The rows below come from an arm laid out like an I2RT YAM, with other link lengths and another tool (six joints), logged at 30 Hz.
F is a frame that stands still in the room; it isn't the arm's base.
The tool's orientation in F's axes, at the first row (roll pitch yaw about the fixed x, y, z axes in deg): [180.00 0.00 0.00]
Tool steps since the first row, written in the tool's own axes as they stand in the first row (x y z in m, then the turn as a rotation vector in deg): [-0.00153 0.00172 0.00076 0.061 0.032 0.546]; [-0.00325 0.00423 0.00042 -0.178 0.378 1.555]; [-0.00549 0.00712 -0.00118 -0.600 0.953 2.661]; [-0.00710 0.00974 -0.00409 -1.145 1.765 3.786]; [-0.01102 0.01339 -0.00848 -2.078 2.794 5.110]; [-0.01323 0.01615 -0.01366 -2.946 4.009 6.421]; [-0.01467 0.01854 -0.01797 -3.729 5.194 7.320]
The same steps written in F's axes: [-0.00153 -0.00172 -0.00076 0.061 -0.032 -0.546]; [-0.00325 -0.00423 -0.00042 -0.178 -0.378 -1.555]; [-0.00549 -0.00712 0.00118 -0.600 -0.953 -2.661]; [-0.00710 -0.00974 0.00409 -1.145 -1.765 -3.786]; [-0.01102 -0.01339 0.00848 -2.078 -2.794 -5.110]; [-0.01323 -0.01615 0.01366 -2.946 -4.009 -6.421]; [-0.01467 -0.01854 0.01797 -3.729 -5.194 -7.320]
